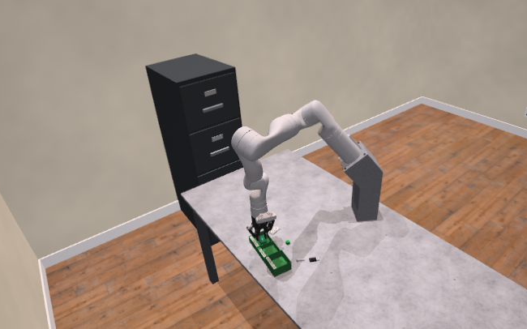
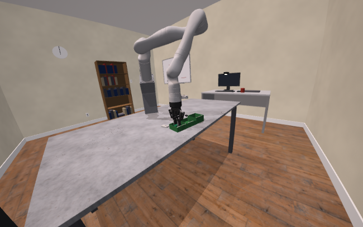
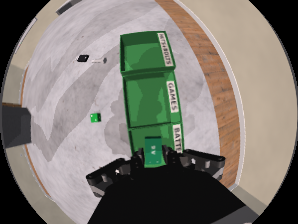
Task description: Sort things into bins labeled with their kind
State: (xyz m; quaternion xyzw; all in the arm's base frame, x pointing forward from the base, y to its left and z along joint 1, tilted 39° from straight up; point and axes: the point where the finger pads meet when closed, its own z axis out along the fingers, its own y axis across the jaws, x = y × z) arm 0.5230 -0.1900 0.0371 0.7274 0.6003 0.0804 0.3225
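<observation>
The white piece lies 90 mm behind my hand, 30 mm below it and 10 mm to the right of it. The rest, counted from my hand: grey pin (200 mm to the left, 30 mm below, 20 mm behind); green bin row (80 mm to the left, 30 mm ahead, 10 mm below); small green cube (100 mm to the left, 70 mm behind, 30 mm below).
</observation>
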